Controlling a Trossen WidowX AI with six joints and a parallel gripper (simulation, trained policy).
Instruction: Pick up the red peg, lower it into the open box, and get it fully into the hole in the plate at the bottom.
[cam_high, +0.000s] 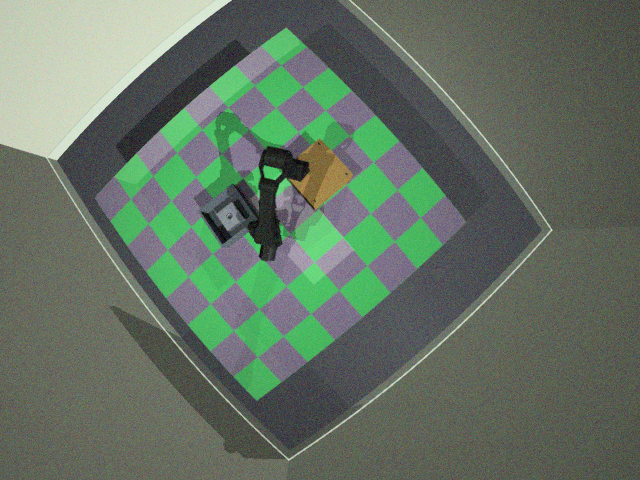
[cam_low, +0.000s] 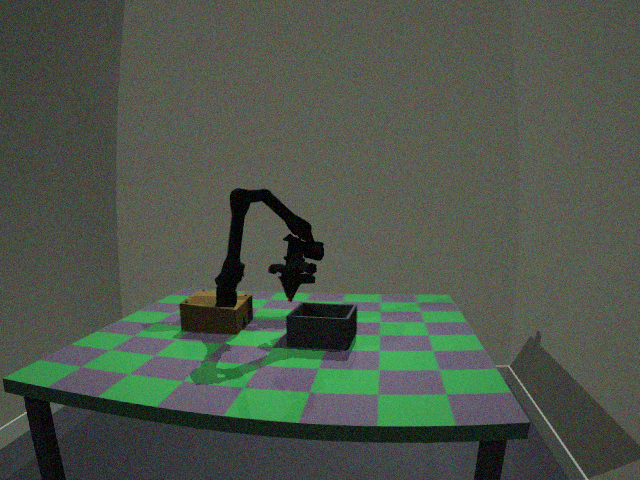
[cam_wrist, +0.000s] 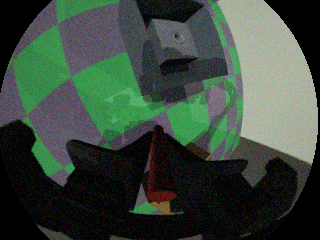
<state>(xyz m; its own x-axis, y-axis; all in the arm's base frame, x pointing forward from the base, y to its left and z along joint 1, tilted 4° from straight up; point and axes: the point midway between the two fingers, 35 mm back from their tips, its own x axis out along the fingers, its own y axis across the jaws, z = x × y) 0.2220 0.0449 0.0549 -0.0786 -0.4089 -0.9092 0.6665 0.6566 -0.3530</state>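
Now: gripper tip 150 mm to the left of the grey plate, 110 mm short of it and 60 mm above it. Also, from my gripper tip: red peg (30 mm above, 10 mm to the left, 10 mm ahead); dark box (150 mm to the right, 110 mm ahead, 80 mm below).
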